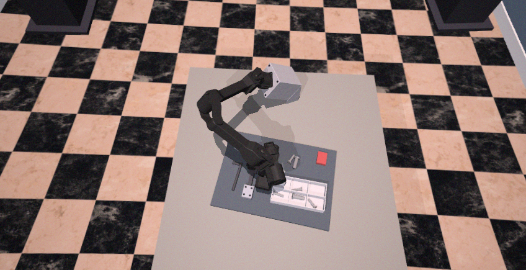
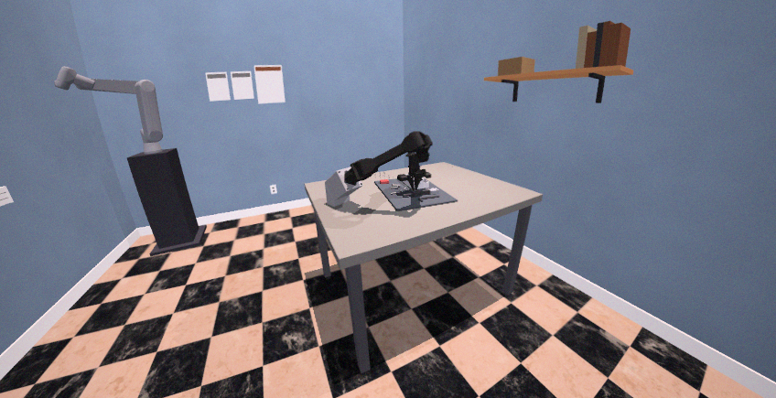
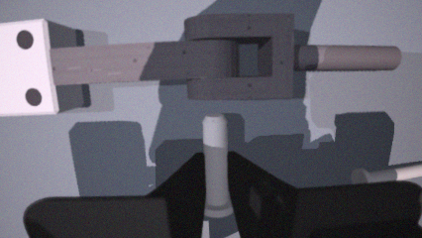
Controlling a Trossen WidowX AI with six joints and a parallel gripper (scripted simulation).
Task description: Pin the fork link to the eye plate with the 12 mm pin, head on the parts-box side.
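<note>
My hand is 50 mm to the left of the eye plate and 30 mm above it. Round my hand: dark fork link: 50 mm to the right, 40 mm behind, 30 mm below; pin: 60 mm to the left, 40 mm below, 20 mm behind; dark mat: 50 mm to the left, 50 mm below, 10 mm ahead.
</note>
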